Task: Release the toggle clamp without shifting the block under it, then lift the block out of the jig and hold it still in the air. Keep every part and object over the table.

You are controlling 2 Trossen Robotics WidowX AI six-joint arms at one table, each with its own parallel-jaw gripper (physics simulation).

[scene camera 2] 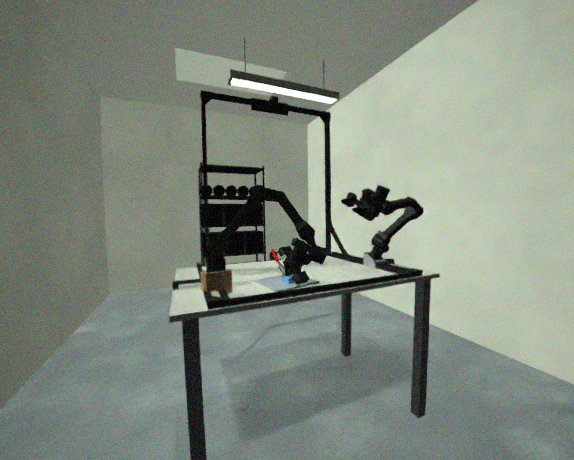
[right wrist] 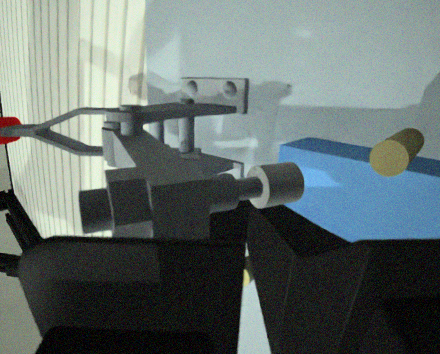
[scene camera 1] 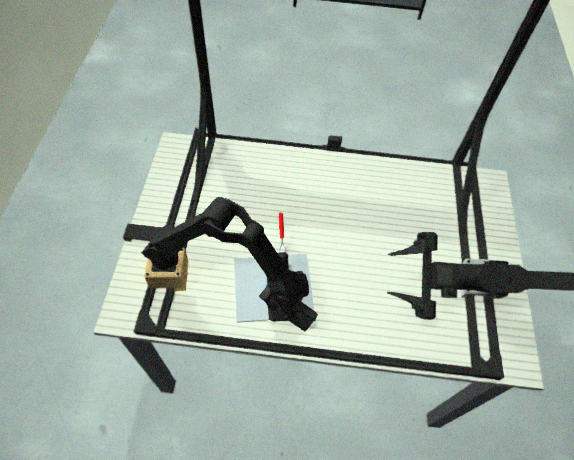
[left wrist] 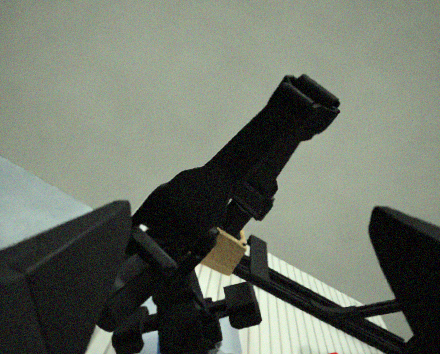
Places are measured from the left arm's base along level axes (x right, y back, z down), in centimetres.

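Where they show: left gripper, between the fingertips: point(scene camera 2: 346, 205) point(scene camera 1: 387, 273) point(left wrist: 251, 216); right gripper, between the fingertips: point(scene camera 2: 287, 275); left arm's base, origin of its link: point(scene camera 2: 375, 256); right arm's base, origin of its link: point(scene camera 2: 215, 270) point(scene camera 1: 164, 262) point(left wrist: 227, 226).
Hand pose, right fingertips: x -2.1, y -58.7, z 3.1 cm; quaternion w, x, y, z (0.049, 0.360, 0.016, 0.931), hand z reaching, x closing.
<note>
Things, the pixels of their centre, and the offset from my right fingertips. "spot": a spot on its surface instead. Level surfaces: height alone.
- toggle clamp, a spot on its surface: point(right wrist: 177, 207) spot: dx -2.0, dy +2.3, dz -5.2 cm
- grey jig plate, middle of its body: point(right wrist: 315, 217) point(scene camera 1: 273, 289) point(scene camera 2: 286, 285) dx -1.7, dy -1.4, dz +3.7 cm
- blue block, middle of its body: point(right wrist: 349, 243) point(scene camera 2: 291, 279) dx -3.9, dy -0.1, dz +0.6 cm
- clamp's grey cylindrical tip, middle of its body: point(right wrist: 274, 184) dx -2.4, dy +2.2, dz -2.5 cm
- brass pin, middle of its body: point(right wrist: 400, 148) dx -4.4, dy +3.4, dz +0.1 cm
- striped table, height of its surface: dz +2.5 cm
The toggle clamp point(right wrist: 177, 207) stands on the grey jig plate point(scene camera 1: 248, 295) point(scene camera 2: 265, 283) point(right wrist: 350, 45). Its red handle point(scene camera 1: 281, 225) point(scene camera 2: 274, 255) point(right wrist: 9, 130) extends away from the blue block point(scene camera 2: 288, 279) point(right wrist: 320, 200). The clamp's grey cylindrical tip point(right wrist: 280, 185) is close to the block's near edge in the right wrist view; contact is unclear. A brass pin point(right wrist: 395, 155) shows at the block. The block is hidden under the arm in scene camera 1. My right gripper point(right wrist: 244, 199) is shut and empty, low beside the clamp body. My left gripper point(scene camera 1: 389, 273) is open and empty, far from the jig.
The right arm point(scene camera 1: 267, 257) point(scene camera 2: 287, 207) reaches over the plate from its wooden base block point(scene camera 1: 170, 280) point(scene camera 2: 216, 281) point(left wrist: 225, 254). Black frame rails run along the edges of the striped table point(scene camera 1: 350, 200). A small black box point(scene camera 1: 334, 143) sits on the rail across the table.
</note>
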